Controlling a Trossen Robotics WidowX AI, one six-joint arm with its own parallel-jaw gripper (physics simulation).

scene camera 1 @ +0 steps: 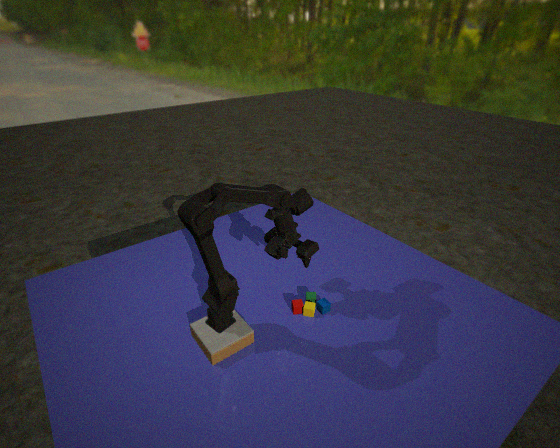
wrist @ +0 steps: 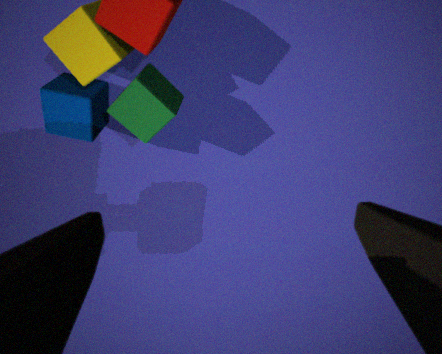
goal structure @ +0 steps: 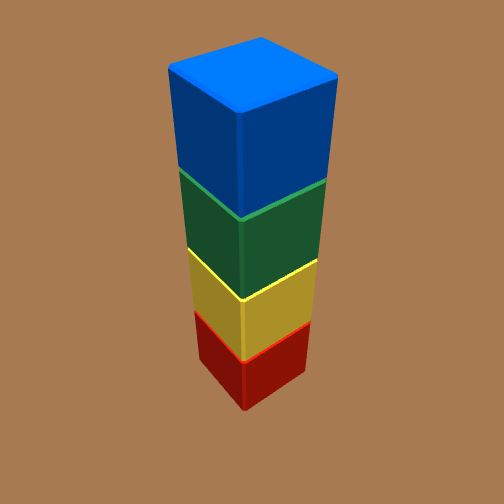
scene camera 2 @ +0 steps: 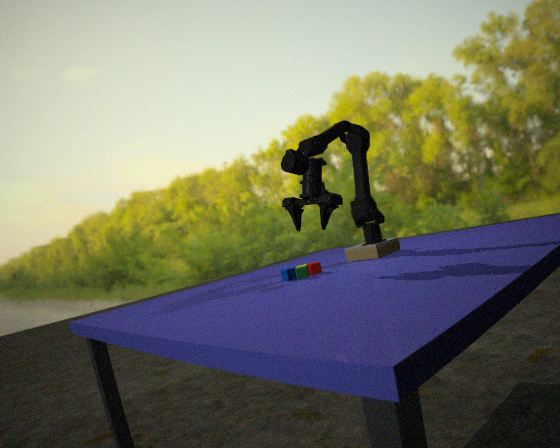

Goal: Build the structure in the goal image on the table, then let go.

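A red cube (scene camera 1: 297, 306) (scene camera 2: 314, 268) (wrist: 137, 22), a yellow cube (scene camera 1: 309, 309) (wrist: 82, 46), a green cube (scene camera 1: 311, 296) (scene camera 2: 301, 272) (wrist: 142, 111) and a blue cube (scene camera 1: 324, 306) (scene camera 2: 288, 274) (wrist: 70, 112) sit in a close cluster on the blue table (scene camera 1: 125, 390) (scene camera 2: 250, 325). In the wrist view the red and yellow cubes are at the top left, with the green and blue ones below them. In scene camera 2 the yellow cube is mostly hidden. My gripper (scene camera 1: 293, 260) (scene camera 2: 311, 229) (wrist: 231, 219) is open and empty, pointing down, well above the table and the cubes.
The arm's base block (scene camera 1: 227, 337) (scene camera 2: 372, 250) stands on the table near the cubes, on the red cube's side. The arm's shadow falls across the table around the cubes. The table's edges show in both scene views.
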